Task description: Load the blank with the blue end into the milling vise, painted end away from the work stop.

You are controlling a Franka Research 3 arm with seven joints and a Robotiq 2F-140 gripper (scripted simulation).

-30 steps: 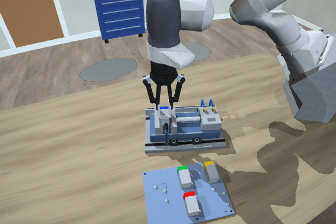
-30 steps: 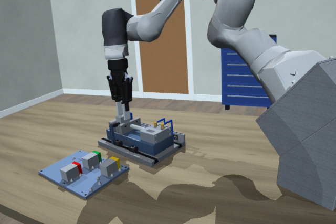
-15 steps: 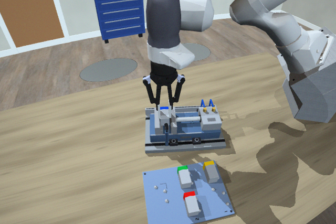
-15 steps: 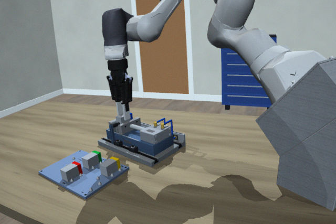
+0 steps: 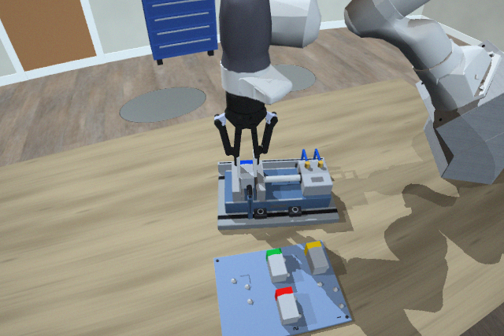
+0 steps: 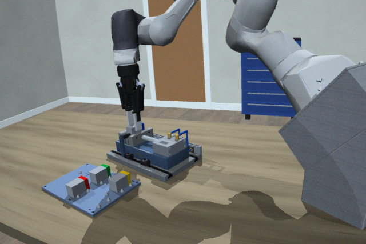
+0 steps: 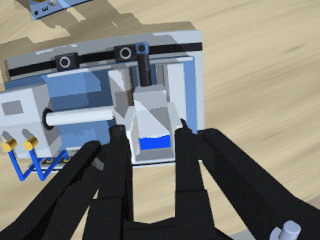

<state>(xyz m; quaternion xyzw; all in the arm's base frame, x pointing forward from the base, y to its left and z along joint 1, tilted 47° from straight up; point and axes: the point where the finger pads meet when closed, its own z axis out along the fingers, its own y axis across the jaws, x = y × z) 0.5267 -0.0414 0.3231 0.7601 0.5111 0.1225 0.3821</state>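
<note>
Now: the blue-ended blank 4 cm below my hand. The rest, counted from my hand: hosed jaw block 14 cm behind, 9 cm to the left, 6 cm below; then fixed jaw 2 cm ahead, 1 cm to the right, 6 cm below; then work stop rod 2 cm ahead, 4 cm to the left, 4 cm below.
</note>
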